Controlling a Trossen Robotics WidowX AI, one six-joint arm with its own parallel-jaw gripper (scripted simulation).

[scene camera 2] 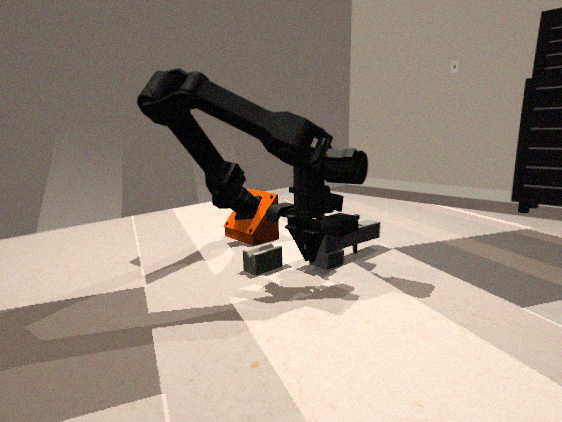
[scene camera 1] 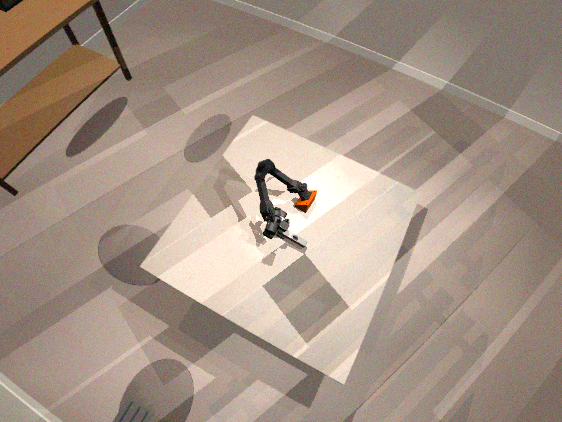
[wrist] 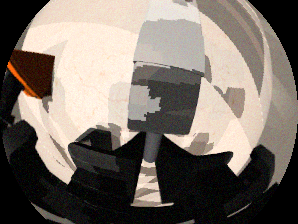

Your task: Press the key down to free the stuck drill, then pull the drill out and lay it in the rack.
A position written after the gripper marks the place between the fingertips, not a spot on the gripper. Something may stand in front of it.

Observation:
The gripper (scene camera 2: 309, 261) holds a drill shaft. Also in view: a rack (scene camera 2: 263, 258).
The gripper shows as well in the wrist view (wrist: 149, 132).

